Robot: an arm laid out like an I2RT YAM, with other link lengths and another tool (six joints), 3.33 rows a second.
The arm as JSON. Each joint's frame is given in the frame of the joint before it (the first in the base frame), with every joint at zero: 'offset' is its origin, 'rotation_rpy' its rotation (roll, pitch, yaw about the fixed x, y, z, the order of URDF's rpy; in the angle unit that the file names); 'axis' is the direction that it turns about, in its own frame. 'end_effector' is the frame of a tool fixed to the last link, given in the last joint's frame.
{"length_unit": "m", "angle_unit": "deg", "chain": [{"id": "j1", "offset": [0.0, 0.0, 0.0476], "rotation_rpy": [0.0, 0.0, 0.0], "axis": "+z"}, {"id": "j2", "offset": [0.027, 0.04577, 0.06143], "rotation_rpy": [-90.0, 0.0, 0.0], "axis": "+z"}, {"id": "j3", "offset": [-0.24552, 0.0, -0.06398], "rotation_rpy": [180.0, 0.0, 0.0], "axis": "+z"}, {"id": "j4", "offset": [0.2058, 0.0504, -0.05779], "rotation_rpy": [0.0, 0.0, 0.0], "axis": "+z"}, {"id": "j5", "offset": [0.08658, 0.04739, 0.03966], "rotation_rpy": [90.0, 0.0, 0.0], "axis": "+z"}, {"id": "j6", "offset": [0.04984, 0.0, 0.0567], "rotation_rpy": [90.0, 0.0, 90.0], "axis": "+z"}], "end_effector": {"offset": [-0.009, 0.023, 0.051], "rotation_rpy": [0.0, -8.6, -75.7]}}
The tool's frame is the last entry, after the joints.
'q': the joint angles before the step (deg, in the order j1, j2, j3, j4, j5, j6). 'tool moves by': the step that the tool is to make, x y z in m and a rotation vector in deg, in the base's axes. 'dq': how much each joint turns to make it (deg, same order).
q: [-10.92, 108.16, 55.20, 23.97, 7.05, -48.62]
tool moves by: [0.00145, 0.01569, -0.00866, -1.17, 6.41, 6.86]
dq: [1.64, 0.96, 3.15, -7.85, -3.24, -4.70]
